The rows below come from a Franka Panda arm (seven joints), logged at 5 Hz.
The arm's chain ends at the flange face. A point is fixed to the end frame.
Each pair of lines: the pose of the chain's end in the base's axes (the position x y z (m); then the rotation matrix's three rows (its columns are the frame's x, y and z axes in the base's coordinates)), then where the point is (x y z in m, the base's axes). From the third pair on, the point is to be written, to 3 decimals.
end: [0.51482, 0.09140, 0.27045], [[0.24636, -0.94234, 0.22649], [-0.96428, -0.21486, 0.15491], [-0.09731, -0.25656, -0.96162]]
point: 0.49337 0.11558 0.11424
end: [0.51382, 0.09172, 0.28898], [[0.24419, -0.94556, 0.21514], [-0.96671, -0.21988, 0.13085], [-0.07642, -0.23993, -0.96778]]
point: 0.49052 0.11207 0.13249
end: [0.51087, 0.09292, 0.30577], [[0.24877, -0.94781, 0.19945], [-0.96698, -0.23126, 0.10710], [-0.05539, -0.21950, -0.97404]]
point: 0.485 0.109 0.149
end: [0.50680, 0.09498, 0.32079], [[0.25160, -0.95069, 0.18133], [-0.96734, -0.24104, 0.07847], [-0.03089, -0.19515, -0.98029]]
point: 0.478 0.106 0.164
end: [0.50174, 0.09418, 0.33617], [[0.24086, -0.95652, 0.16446], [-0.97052, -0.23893, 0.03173], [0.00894, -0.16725, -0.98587]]
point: 0.470 0.099 0.180
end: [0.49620, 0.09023, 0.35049], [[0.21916, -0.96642, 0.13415], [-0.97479, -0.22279, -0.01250], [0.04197, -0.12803, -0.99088]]
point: 0.460 0.089 0.195
